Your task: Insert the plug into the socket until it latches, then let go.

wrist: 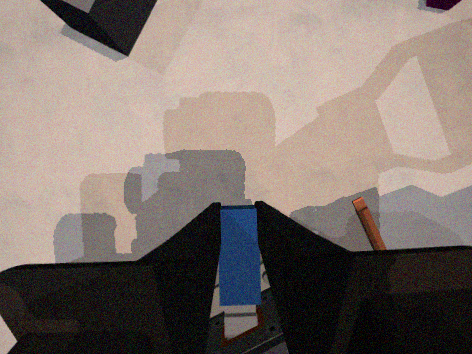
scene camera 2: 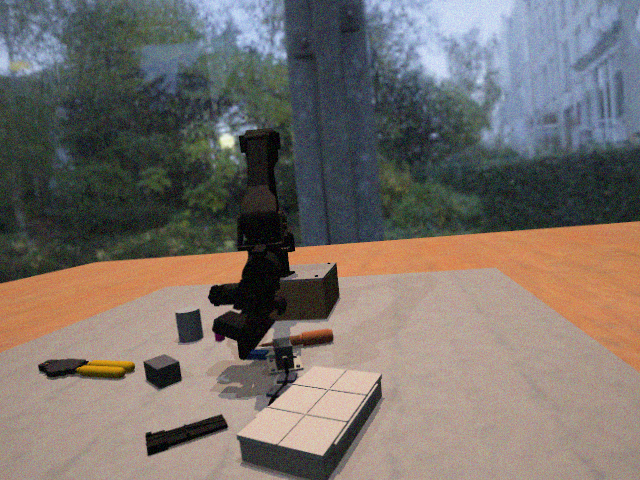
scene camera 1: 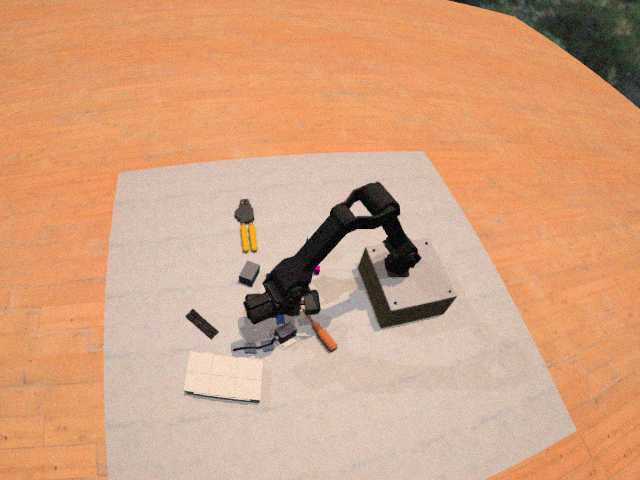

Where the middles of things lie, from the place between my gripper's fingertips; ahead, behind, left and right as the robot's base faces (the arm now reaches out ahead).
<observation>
I see my gripper 3 cm to the right of the blue plug (wrist: 239,262). Also, from my hand: orange-handled screwdriver (wrist: 364,215) (11 cm behind, 6 cm to the left); grey socket (scene camera 2: 283,350) (7 cm to the left, 2 cm behind); dark cube (scene camera 2: 162,371) (12 cm to the right, 8 cm ahead).
</observation>
